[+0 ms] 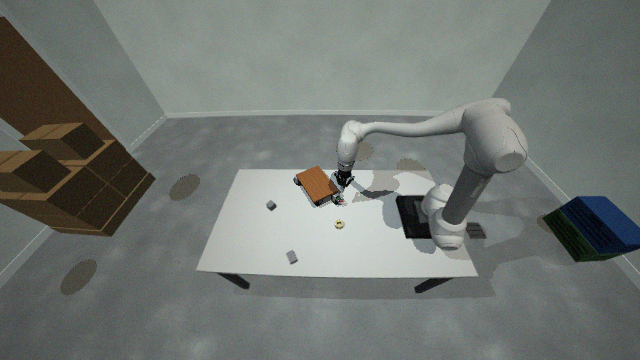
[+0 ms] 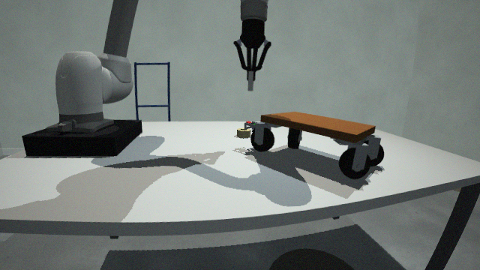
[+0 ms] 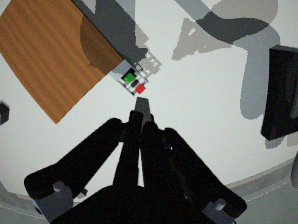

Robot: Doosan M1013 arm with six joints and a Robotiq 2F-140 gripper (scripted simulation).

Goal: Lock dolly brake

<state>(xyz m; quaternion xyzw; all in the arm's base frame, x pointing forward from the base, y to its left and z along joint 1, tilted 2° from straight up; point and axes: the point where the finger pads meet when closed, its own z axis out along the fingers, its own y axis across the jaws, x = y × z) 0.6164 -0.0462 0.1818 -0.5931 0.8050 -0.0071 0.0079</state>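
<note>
The brake pedal lies 1 cm ahead of my hand, 1 cm to the right of it and 15 cm below it.
</note>
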